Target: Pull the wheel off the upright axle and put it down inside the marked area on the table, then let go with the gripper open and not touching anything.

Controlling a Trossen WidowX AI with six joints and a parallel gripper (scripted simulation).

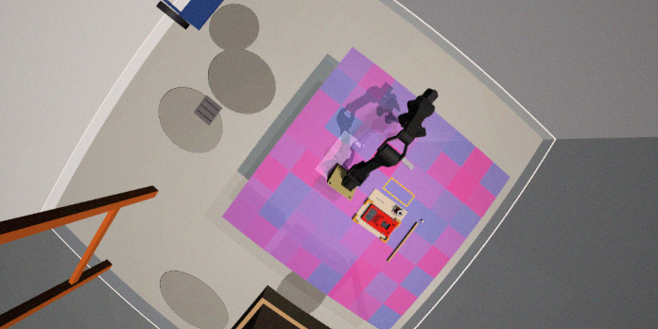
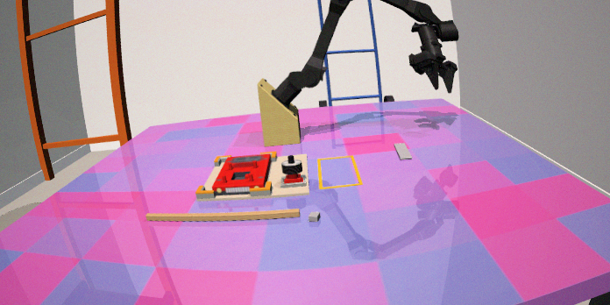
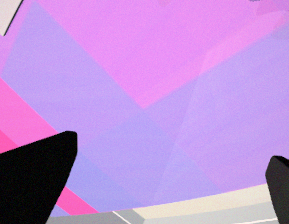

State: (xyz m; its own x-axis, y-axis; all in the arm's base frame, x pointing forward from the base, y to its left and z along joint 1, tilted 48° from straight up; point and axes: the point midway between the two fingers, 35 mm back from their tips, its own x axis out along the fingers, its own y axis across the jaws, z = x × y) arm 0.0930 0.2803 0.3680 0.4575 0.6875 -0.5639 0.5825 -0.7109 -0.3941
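Right now my gripper tip is 440 mm to the left of the black wheel, 250 mm short of it and 80 mm above it. Also, from my gripper tip: black axle 440 mm to the right, 250 mm ahead, 90 mm below; grey cube 420 mm ahead, 400 mm to the right, 120 mm below; wooden strip 580 mm to the right, 400 mm ahead, 120 mm below.
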